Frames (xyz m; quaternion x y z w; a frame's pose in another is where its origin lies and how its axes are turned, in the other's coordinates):
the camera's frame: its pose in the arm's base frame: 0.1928 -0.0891 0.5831 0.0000 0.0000 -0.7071 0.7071
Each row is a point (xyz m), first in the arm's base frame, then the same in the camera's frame.
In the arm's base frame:
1: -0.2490 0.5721 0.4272
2: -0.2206 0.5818 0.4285
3: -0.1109 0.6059 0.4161
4: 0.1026 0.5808 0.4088
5: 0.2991 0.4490 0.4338
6: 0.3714 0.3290 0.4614
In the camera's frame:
1: -0.6612 -0.4418 -0.1559
2: -0.6709 -0.4134 -0.1546
3: -0.6950 -0.3037 -0.1670
4: -0.6699 -0.0902 -0.1743
5: -0.5381 0.1063 -0.1493
6: -0.4181 0.1786 -0.1217

